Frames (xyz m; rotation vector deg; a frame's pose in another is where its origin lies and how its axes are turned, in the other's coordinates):
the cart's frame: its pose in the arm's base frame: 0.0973 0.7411 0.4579 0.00 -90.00 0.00
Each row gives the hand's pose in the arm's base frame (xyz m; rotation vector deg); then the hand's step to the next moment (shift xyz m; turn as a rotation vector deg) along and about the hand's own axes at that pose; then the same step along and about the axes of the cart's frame.
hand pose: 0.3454 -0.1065 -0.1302 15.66 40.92 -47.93
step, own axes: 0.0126 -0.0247 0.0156 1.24 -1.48 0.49
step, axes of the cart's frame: 0.0042 -0.0310 0.0056 -0.40 -1.92 0.32
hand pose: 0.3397 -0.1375 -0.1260 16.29 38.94 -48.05
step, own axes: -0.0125 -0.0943 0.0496 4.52 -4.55 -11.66
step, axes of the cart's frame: 0.0483 -0.0777 0.0560 -11.64 0.06 6.44
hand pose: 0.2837 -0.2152 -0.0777 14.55 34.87 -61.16
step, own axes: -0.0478 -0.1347 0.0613 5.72 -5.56 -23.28
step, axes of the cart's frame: 0.0897 -0.0575 0.1133 -21.65 4.23 10.90
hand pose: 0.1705 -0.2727 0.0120 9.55 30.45 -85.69
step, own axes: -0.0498 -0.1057 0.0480 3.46 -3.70 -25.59
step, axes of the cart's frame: 0.0864 0.0152 0.0909 -23.10 7.41 9.60
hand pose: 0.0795 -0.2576 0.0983 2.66 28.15 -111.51
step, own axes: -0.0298 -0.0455 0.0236 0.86 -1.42 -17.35
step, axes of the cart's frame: 0.0435 0.0328 0.0233 -15.63 5.95 4.91
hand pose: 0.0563 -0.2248 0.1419 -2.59 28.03 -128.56
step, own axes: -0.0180 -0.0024 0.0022 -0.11 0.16 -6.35
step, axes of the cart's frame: 0.0052 0.0140 -0.0106 -5.91 2.09 1.03
